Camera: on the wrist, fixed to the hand. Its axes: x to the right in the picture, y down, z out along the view.
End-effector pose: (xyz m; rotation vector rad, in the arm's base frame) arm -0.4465 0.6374 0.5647 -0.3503 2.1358 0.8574
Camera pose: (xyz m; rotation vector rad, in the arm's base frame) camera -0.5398 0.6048 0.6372 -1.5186 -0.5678 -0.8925
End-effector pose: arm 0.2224 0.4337 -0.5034 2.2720 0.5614 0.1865
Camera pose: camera 0.2124 0.4733 -0.3879 -0.4955 2.1435 -2.0123
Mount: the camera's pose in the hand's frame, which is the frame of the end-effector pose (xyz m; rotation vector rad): 0.0043 0.0562 -0.1088 -0.2046 1.0279 2.9442
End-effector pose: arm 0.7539 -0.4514 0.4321 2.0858 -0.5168 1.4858
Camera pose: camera 0.6414 -0.4292 0.4754 0.9383 1.7125 -1.2431
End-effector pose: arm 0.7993 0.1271 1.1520 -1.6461 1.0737 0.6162
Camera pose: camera 0.7402 0.0199 1.1585 -0.7420 -2.0009 -0.7267
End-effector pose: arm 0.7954 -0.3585 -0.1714 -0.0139 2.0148 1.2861
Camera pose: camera 0.7091 -0.4148 -0.1050 -1.2126 -0.2192 -0.8803
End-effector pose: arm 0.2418 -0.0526 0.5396 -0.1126 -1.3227 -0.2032
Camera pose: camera 0.3580 -0.0195 0.5192 -1.5927 0.8197 1.8098
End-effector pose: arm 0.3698 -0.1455 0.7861 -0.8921 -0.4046 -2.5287
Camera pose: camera 0.3369 -0.2393 0.7144 0.3029 0.8968 0.1625
